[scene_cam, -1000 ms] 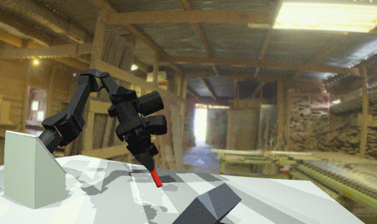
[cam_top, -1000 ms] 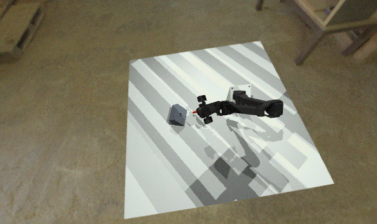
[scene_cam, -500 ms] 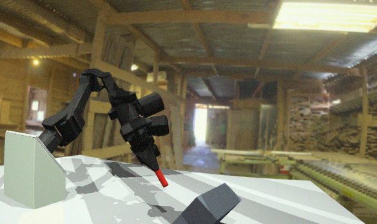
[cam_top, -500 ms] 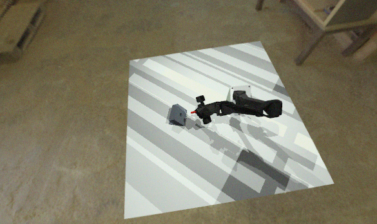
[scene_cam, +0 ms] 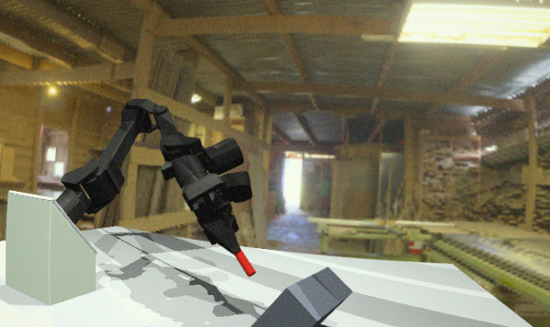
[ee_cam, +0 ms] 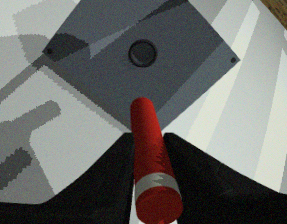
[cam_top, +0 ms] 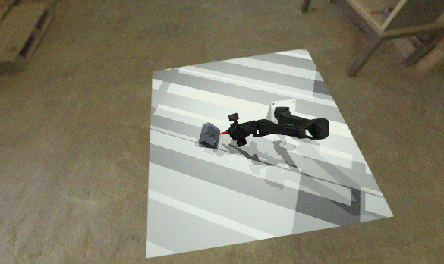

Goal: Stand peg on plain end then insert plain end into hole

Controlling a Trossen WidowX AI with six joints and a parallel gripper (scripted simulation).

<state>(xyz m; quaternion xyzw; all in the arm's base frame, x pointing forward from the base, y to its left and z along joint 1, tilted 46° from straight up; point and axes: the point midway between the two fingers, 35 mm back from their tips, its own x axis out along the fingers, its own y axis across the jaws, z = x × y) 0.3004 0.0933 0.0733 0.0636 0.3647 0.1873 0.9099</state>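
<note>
My gripper tip is now 11 cm short of the dark sloped panel, 7 cm above it and 2 cm to the left of it. From my gripper tip the other things lie so: red peg (1 cm behind, 1 cm above).
</note>
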